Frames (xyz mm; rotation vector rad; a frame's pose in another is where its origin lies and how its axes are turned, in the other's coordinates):
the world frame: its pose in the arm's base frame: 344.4 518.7 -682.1 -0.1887 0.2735 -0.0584
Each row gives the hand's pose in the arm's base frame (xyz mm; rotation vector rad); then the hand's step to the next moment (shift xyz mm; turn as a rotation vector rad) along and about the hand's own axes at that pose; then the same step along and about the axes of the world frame.
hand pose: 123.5 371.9 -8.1 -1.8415 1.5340 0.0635
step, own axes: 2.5 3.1 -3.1 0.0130 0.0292 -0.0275
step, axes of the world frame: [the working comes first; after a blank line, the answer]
step, axes of the arm's base frame: -3.2 -3.9 -0.4 -0.0326 -0.0267 -0.0002

-2.7 -3.8 -2.0 -0.0291 -0.0272 -0.0139
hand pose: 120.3 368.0 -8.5 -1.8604 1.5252 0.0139
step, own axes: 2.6 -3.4 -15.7 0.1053 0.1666 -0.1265
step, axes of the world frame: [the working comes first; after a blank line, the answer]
step, axes of the arm's base frame: -2.9 -10.3 12.3 -0.1641 -0.1628 -0.0373

-5.1 -12.6 9.0 -0.1345 -0.1577 -0.1090
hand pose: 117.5 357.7 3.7 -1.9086 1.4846 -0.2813
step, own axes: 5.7 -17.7 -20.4 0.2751 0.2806 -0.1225
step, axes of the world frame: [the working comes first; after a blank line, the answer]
step, axes of the arm's base frame: 4.1 -11.2 24.9 -0.1946 -0.3290 -0.1527

-1.7 -15.7 22.7 -0.1197 -0.2993 -0.2559
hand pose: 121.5 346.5 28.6 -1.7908 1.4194 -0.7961
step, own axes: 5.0 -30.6 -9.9 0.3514 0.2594 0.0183
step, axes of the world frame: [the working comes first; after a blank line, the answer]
step, axes of the arm's base frame: 9.6 -1.8 31.0 -0.0527 -0.3791 -0.2112

1.2 -7.5 31.6 0.0363 -0.3327 -0.2812
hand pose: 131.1 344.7 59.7 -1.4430 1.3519 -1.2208
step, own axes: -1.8 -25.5 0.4 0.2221 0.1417 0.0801
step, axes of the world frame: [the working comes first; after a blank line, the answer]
step, axes of the arm's base frame: 6.2 4.7 24.4 0.0384 -0.2413 -0.1269

-0.8 0.1 25.6 0.0903 -0.2109 -0.1522
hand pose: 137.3 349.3 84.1 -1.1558 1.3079 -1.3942
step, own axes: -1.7 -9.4 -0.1 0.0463 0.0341 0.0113
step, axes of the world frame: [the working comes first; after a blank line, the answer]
step, axes of the arm's base frame: 0.2 2.3 9.3 0.0027 -0.0496 -0.0311

-2.4 0.4 9.2 0.0149 -0.0426 -0.0374
